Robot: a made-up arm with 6 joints.
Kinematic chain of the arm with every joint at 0, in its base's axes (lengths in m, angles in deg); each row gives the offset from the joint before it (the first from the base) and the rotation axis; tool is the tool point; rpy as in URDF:
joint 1: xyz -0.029 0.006 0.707 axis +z
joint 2: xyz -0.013 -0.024 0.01 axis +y
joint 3: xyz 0 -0.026 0.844 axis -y
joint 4: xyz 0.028 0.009 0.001 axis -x
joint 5: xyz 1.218 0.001 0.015 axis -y
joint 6: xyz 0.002 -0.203 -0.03 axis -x
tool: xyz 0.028 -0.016 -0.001 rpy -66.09 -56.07 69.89
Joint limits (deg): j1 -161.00..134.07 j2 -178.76..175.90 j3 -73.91..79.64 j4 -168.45..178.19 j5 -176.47..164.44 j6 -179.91..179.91
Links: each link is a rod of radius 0.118 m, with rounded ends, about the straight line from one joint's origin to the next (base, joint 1, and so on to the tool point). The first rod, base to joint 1, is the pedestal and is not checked.
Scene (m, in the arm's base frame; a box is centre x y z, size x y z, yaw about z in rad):
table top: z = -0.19
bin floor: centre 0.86 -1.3 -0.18 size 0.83 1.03 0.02 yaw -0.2
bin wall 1: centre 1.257 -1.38 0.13 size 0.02 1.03 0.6 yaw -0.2
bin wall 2: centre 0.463 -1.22 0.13 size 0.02 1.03 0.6 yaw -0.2
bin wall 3: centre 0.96 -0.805 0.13 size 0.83 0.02 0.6 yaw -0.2
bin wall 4: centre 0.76 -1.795 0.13 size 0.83 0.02 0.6 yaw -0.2
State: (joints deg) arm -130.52 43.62 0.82 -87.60 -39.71 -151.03
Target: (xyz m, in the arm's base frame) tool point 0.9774 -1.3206 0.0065
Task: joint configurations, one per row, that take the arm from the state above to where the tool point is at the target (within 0.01 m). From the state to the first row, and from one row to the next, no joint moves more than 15 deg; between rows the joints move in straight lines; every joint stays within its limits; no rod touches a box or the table.
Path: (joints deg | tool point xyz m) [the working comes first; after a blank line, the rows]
Joints at the target: -53.28 75.39 36.65 -96.89 -34.71 -151.41
Straight joint move there: touches bin wall 2, bin wall 4.

1: -117.64 43.04 4.44 -89.12 -39.39 -151.00 | -0.6978 -1.2467 0.4105
2: -104.77 42.47 8.06 -90.63 -39.06 -150.96 | -0.4124 -1.4232 0.4818
3: -91.89 41.89 11.69 -92.15 -38.74 -150.93 | -0.0810 -1.5277 0.5583
4: -79.02 41.32 15.31 -93.66 -38.41 -150.90 | 0.2761 -1.5482 0.6388
5: -66.14 40.74 18.93 -95.18 -38.09 -150.87 | 0.6370 -1.4790 0.7235
6: -53.27 40.16 22.55 -96.70 -37.76 -150.83 | 0.9774 -1.3206 0.8118
7: -53.27 51.91 27.25 -96.76 -36.75 -151.02 | 1.0042 -1.3563 0.5521
8: -53.28 63.65 31.95 -96.83 -35.73 -151.21 | 1.0046 -1.3571 0.2811
9: -53.28 75.39 36.65 -96.89 -34.71 -151.41 | 0.9774 -1.3205 0.0065

